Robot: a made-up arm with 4 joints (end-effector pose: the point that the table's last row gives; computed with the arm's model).
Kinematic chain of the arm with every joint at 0, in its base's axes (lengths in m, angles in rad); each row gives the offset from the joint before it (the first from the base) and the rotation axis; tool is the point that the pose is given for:
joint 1: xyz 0 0 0.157 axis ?
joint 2: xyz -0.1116 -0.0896 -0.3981 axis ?
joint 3: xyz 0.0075 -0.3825 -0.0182 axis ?
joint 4: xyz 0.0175 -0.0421 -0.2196 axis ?
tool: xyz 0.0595 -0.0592 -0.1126
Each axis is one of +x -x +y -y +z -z.
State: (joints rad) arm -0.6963 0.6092 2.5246 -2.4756
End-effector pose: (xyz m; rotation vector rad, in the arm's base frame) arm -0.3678 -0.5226 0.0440 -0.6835 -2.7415 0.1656
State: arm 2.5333 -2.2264 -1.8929 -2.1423
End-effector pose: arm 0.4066 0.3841 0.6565 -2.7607 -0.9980 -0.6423
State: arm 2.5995 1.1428 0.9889 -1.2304
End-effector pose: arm 0.2230 -0.5129 0.3358 -0.3645 -1.6511 0.1918
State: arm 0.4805 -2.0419 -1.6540 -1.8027
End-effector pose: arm 0.2931 0.3621 -0.4695 -2.2054 -0.3923 1.5563
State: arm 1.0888 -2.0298 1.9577 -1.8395
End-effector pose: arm 0.4235 0.2996 -0.3007 -0.0507 -0.0984 -2.7148
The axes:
joint 1: -y
joint 2: -x
joint 3: +z
joint 4: -x

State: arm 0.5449 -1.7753 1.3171 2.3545
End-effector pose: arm 0.3544 0.0910 -0.4417 -0.3252 -1.6862 -0.7938
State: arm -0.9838 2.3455 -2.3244 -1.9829
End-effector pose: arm 0.0553 0.0813 0.3078 0.3986 -1.0810 1.0813
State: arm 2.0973 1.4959 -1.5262 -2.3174
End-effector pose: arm -0.0255 -0.3279 0.1190 0.1468 2.4687 -0.9980
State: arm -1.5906 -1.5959 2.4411 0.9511
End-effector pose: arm -0.5948 0.1705 0.2234 0.5703 -0.8291 0.2406
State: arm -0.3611 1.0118 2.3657 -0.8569
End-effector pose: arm -0.2597 -0.5675 -0.0719 0.1919 2.1927 1.4977
